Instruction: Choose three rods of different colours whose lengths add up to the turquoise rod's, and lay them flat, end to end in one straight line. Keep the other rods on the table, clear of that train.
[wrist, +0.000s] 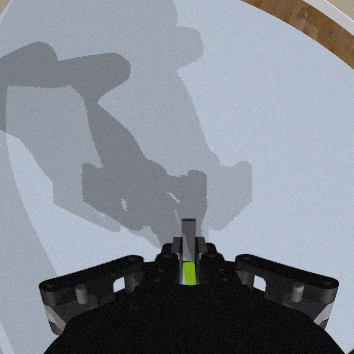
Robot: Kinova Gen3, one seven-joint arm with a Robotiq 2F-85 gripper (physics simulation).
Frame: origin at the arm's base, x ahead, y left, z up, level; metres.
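Seen in the pictures: gripper, fingertip midpoint: (pixel 188 248).
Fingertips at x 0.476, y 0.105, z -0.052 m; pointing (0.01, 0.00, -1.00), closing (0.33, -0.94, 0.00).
Offsets run from my fingertips to a thing's top centre. Level surfaces: height alone.
My gripper (pixel 188 248) is shut across the place where a grey rod and a lime-green rod meet. The grey rod @[dz +0.005, dx +0.007, dy +0.002 m] (pixel 189 232) lies on the pale table top, its far end sticking out past the fingertips. The lime-green rod @[dz +0.005, dx -0.030, dy -0.015 m] (pixel 189 273) follows it nearer the wrist, end to end as far as I can see, and looks very slightly skewed. The fingers and the gripper body hide the sides of both rods and the near end of the lime one. The turquoise rod does not show in this view.
The pale round table top @[dz -0.005 m] (pixel 290 150) carries broad shadows of the arm and gripper, ahead and to the left. Its curved edge runs across the upper right, with a brown wood floor (pixel 300 25) beyond it.
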